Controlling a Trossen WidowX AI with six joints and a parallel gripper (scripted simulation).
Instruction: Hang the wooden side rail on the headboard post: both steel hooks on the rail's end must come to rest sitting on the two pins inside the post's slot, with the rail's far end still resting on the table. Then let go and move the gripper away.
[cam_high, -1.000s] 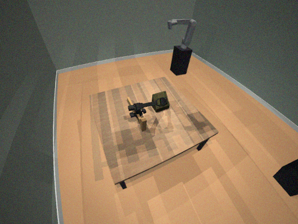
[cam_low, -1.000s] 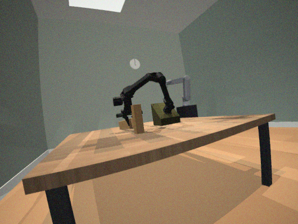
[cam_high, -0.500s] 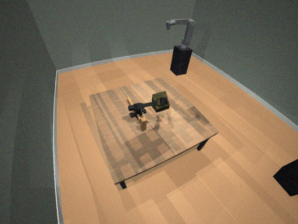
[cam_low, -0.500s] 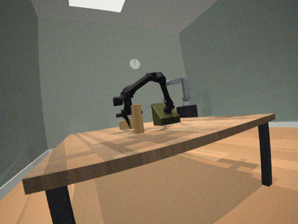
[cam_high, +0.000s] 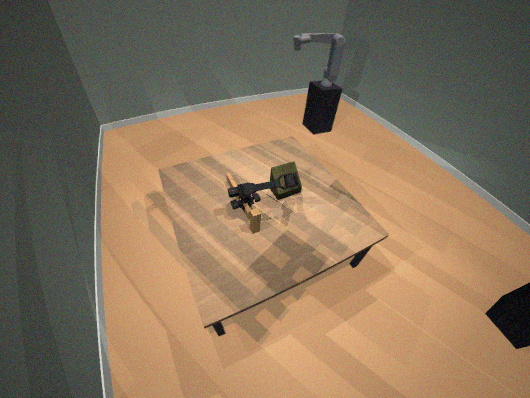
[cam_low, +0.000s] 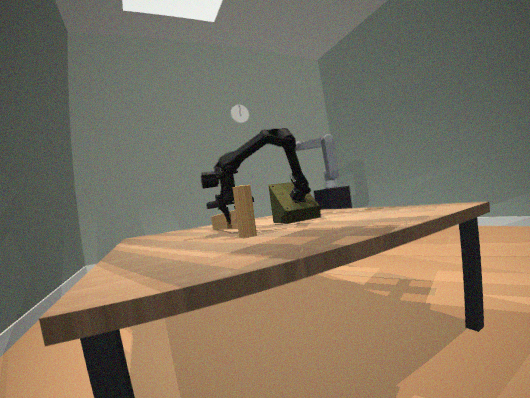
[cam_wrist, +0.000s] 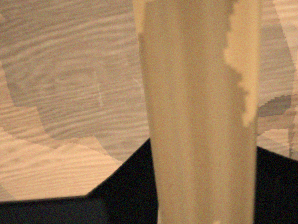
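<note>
Now: the headboard post 1 cm behind my gripper tip, 14 cm to the left of it and 4 cm above it.
</note>
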